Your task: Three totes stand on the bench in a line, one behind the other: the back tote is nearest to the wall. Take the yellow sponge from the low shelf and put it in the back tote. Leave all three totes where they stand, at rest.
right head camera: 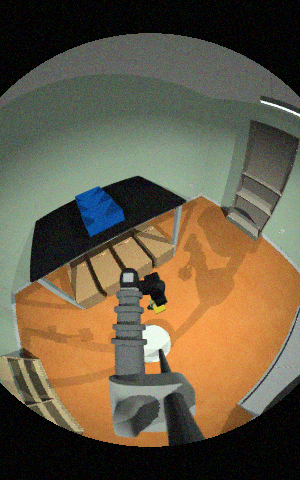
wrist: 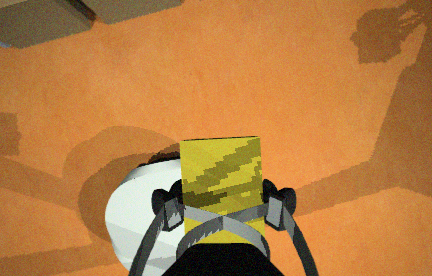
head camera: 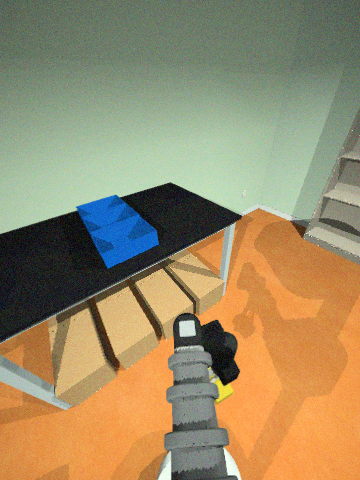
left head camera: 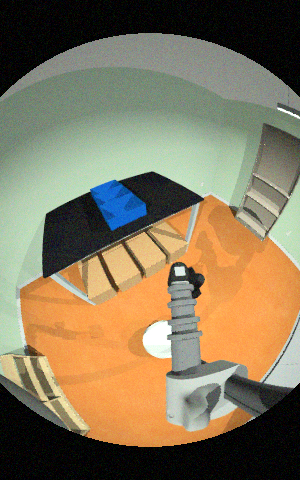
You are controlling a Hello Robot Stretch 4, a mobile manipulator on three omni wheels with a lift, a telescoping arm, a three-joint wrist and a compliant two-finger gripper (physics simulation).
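Places are measured from the robot's base along level axes (x down, y right, z back), in metres.
Where they show: gripper, between the fingertips: (wrist: 223,195) (head camera: 216,383); robot's base, origin of its link: (right head camera: 150,342) (left head camera: 162,338).
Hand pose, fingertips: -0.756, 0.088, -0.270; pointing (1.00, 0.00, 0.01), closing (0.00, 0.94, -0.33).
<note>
Each offset is from my fingertips to the top centre of the thing, as dx, dy, dz. Level surfaces: height alone.
The yellow sponge {-0.041, -0.001, -0.003} (head camera: 224,393) (right head camera: 159,307) (wrist: 222,167) is held between the two fingertips of my gripper (wrist: 223,195), which is shut on it, above the floor. The sponge does not show in the left head view. Three blue totes stand in a line on the black bench {dx -0.131} (head camera: 182,215) (left head camera: 167,192) (right head camera: 150,192). The back tote {-0.231, -0.629, -1.013} (head camera: 100,204) is nearest to the wall, the middle tote {-0.231, -0.508, -0.826} (head camera: 111,221) is in front of it, and the front tote {-0.231, -0.388, -0.630} (head camera: 132,252) is near the bench's front edge. My gripper is in front of the bench, apart from the totes.
Several cardboard boxes (head camera: 125,330) (left head camera: 112,270) lie under the bench, between its legs. A tall shelf unit (head camera: 332,245) (left head camera: 252,226) stands at the right. A low wooden shelf (left head camera: 70,417) (right head camera: 62,417) is at the lower left. My white base (right head camera: 155,337) (wrist: 140,215) is below the arm.
</note>
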